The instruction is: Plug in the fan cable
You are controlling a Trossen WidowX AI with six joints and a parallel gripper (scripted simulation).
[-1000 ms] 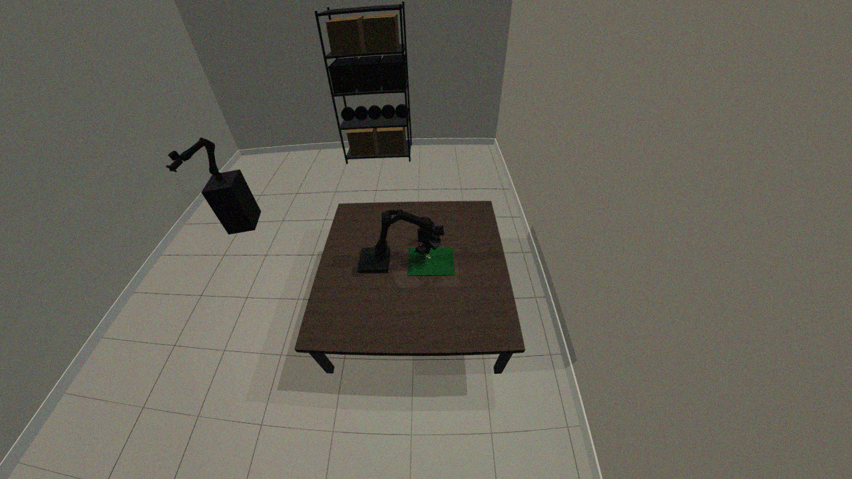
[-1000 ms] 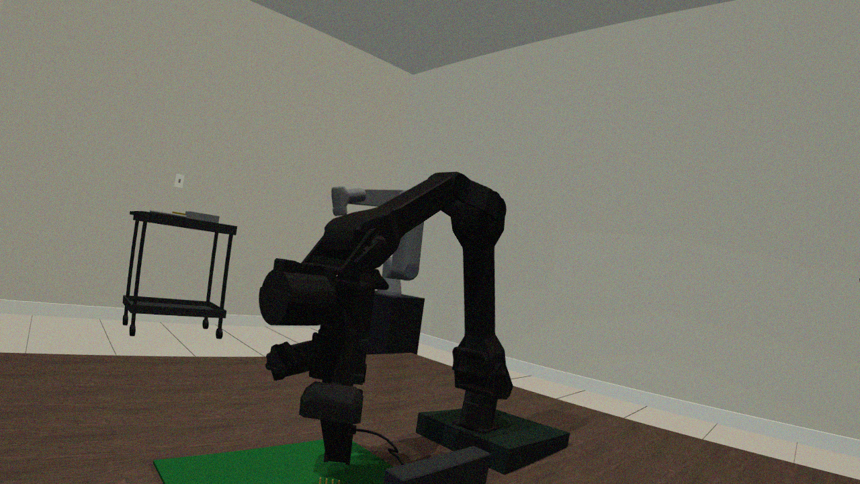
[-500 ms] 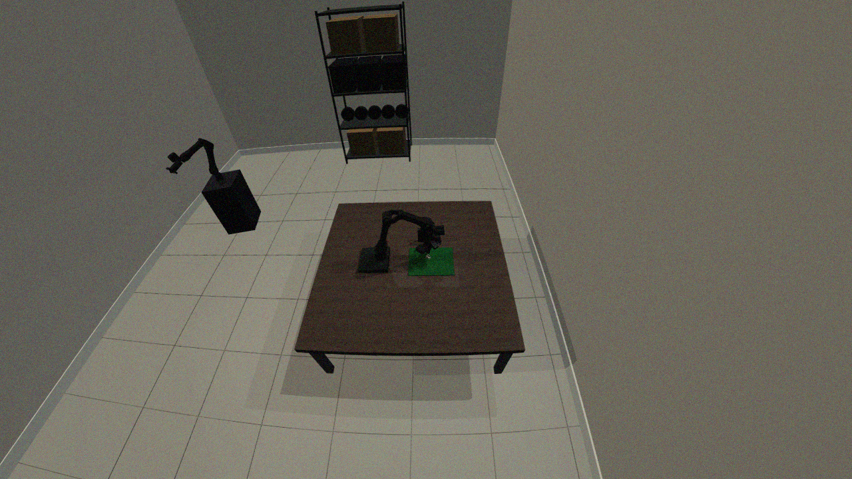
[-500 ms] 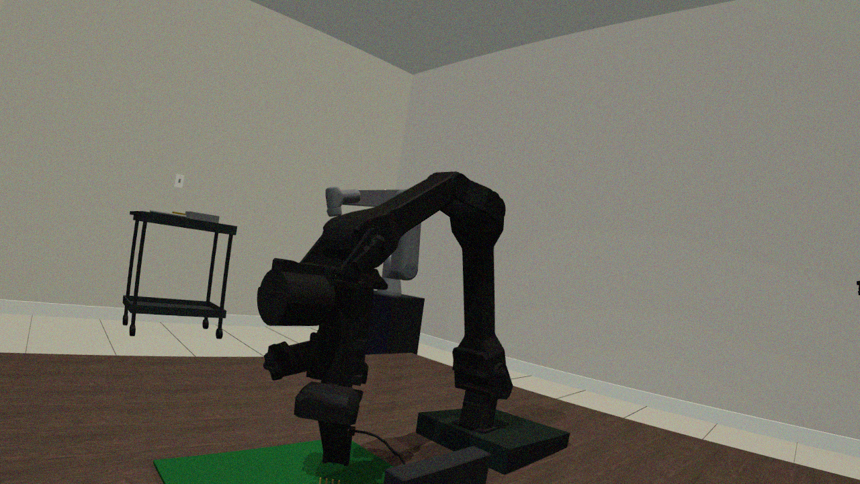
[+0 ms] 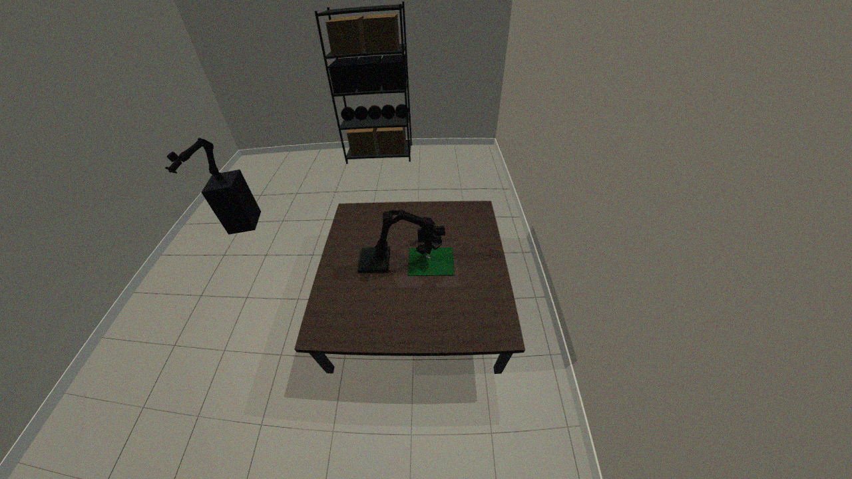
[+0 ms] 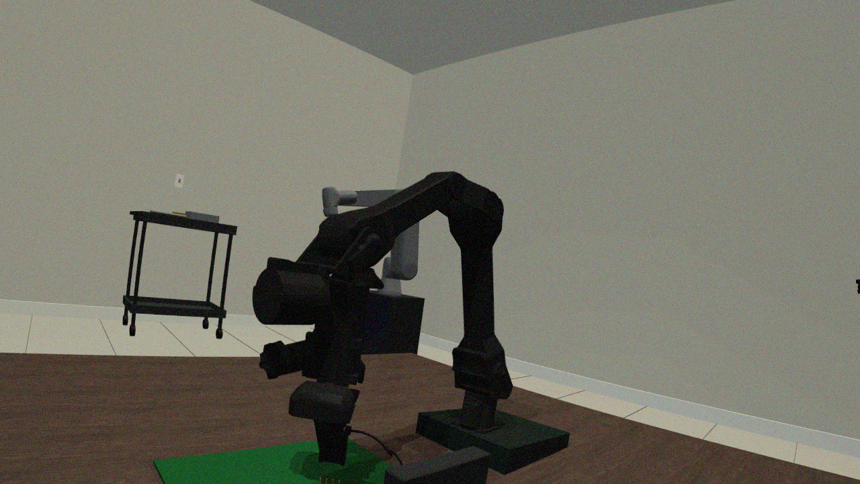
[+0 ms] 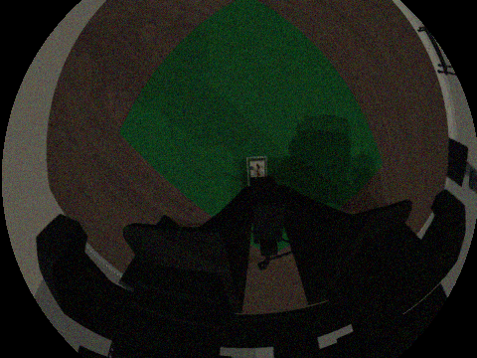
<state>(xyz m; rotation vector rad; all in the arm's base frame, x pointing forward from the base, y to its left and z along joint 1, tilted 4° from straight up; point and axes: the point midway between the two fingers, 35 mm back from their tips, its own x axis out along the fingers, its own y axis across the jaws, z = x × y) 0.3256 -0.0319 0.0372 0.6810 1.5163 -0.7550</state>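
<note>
The green board lies 8 cm below my gripper tip, 3 cm to the right of it and 1 cm ahead of it. From my gripper tip the other things lie so: black fan: 16 cm to the left, 1 cm below, 1 cm ahead; dark plug: 1 cm to the left, 1 cm behind, 1 cm above.
</note>
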